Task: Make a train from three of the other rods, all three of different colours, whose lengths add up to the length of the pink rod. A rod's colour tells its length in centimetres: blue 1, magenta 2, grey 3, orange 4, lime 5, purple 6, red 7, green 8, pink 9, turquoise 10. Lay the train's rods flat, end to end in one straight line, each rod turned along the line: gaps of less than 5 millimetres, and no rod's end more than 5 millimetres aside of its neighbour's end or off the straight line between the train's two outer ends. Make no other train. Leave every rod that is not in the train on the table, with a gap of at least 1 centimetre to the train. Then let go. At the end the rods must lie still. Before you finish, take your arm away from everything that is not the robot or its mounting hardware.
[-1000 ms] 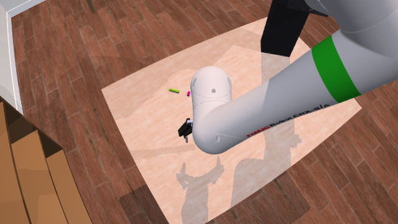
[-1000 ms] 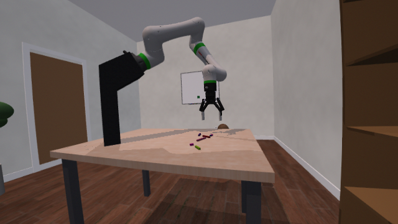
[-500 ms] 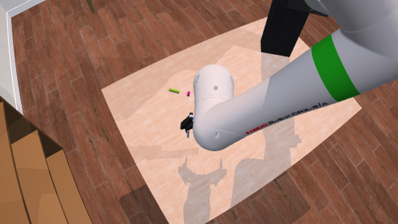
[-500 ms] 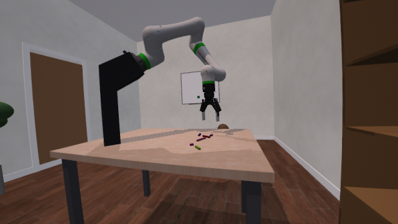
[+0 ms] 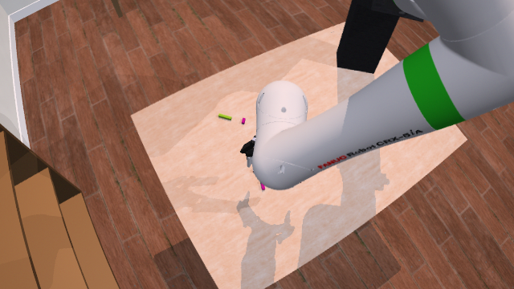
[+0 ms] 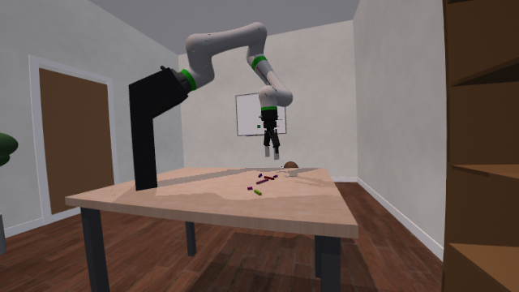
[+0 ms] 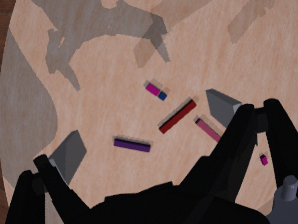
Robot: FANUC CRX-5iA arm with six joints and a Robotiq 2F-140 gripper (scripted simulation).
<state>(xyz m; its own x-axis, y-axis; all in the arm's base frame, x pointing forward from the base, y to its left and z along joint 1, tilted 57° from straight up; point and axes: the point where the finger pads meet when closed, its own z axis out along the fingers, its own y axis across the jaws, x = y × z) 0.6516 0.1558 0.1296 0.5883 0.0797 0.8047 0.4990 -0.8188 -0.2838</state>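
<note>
Now: hand 70 mm past the purple rod, 10 mm to the left of it and 110 mm above it. The rest, counted from my hand: red rod (60 mm to the right, 110 mm below); blue rod (20 mm ahead, 20 mm to the right, 110 mm below); pink rod (10 mm behind, 130 mm to the right, 110 mm below).
</note>
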